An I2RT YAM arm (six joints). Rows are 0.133 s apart.
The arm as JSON. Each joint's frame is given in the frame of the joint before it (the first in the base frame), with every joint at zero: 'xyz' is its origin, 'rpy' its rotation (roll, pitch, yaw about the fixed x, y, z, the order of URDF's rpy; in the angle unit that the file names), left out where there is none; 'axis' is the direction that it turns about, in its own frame. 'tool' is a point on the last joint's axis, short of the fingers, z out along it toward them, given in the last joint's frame.
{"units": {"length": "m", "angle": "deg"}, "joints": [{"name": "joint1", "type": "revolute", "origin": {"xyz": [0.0, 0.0, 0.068]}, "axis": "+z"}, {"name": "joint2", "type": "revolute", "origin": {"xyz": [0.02, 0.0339, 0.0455]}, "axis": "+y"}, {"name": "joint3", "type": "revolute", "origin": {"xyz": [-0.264, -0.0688, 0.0]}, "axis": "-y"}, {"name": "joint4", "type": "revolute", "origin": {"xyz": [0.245, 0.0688, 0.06]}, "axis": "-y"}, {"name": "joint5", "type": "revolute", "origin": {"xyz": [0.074, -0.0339, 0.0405]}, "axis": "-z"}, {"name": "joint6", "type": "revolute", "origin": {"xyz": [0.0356, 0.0, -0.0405]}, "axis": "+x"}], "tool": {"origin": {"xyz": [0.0, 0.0, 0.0], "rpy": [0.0, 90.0, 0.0]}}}
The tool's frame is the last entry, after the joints.
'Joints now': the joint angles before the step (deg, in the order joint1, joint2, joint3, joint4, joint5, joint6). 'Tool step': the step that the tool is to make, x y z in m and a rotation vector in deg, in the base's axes. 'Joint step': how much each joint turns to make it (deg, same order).
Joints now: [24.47, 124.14, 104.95, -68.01, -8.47, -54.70]
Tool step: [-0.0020, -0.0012, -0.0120, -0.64, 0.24, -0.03]
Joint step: [0.00, 0.00, -2.72, 2.24, 0.48, 0.01]
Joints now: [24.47, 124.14, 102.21, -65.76, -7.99, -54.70]
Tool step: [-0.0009, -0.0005, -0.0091, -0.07, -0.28, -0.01]
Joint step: [0.00, 0.00, -2.09, 2.32, 0.18, 0.01]
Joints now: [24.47, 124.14, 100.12, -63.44, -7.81, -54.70]
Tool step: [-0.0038, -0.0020, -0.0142, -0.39, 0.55, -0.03]
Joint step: [-0.02, -0.01, -3.30, 2.63, 0.13, 0.00]
